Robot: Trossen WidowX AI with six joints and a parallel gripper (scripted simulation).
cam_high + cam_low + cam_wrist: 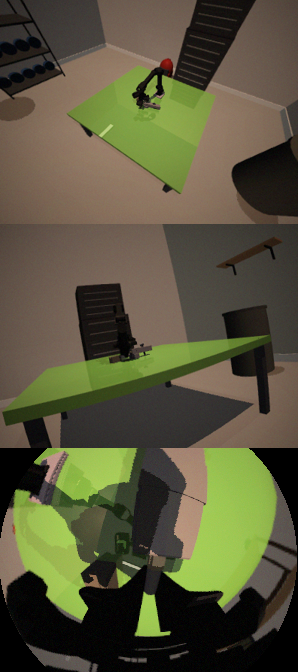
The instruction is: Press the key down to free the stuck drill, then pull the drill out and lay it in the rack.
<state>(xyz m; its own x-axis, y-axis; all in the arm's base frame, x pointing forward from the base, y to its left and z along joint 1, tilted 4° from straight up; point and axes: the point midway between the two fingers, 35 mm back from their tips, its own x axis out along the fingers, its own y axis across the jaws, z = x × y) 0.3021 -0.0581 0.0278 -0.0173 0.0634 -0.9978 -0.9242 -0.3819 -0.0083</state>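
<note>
Now: the tan drill 20 mm behind my gripper tip, 50 mm to the left of it and 30 mm above it. From my gripper tip the other things lie so: grey block 50 mm behind, 110 mm to the left, 20 mm above.
</note>
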